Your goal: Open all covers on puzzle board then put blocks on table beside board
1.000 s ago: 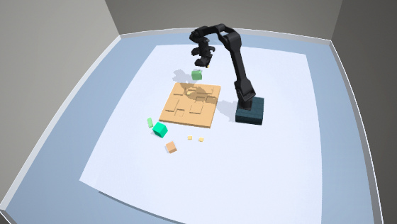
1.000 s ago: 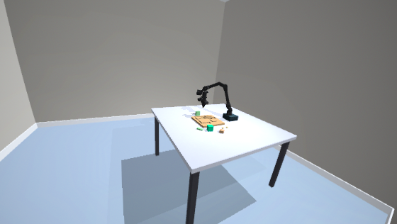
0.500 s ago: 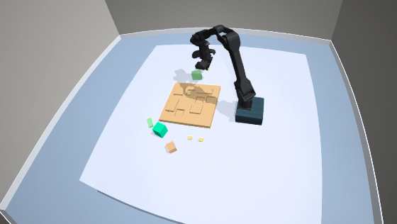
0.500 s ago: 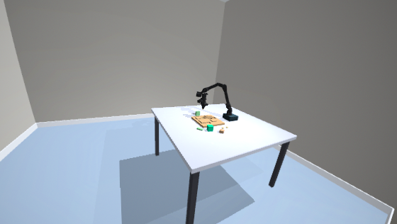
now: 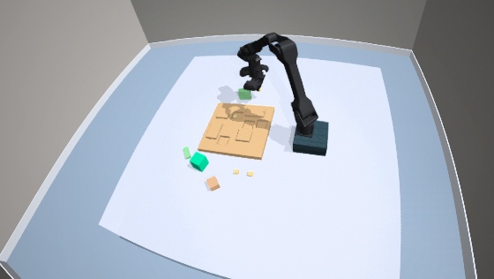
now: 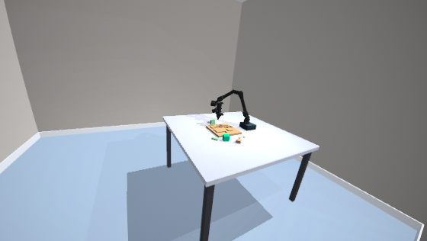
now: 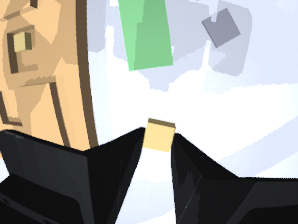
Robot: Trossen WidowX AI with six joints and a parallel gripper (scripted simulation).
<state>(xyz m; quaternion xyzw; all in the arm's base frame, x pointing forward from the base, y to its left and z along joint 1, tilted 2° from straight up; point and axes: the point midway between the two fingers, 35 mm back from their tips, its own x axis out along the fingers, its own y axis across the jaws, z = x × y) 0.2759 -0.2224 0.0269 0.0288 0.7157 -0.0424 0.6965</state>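
My gripper tip is now 21 cm to the right of the tan puzzle board, 5 cm short of it and 4 cm above it. From my gripper tip the other things lie so: tan cube (53 cm to the left, 4 cm below, 4 cm ahead); light green bar (41 cm to the left, 23 cm ahead, 5 cm below); green cube (45 cm to the left, 14 cm ahead, 3 cm below).
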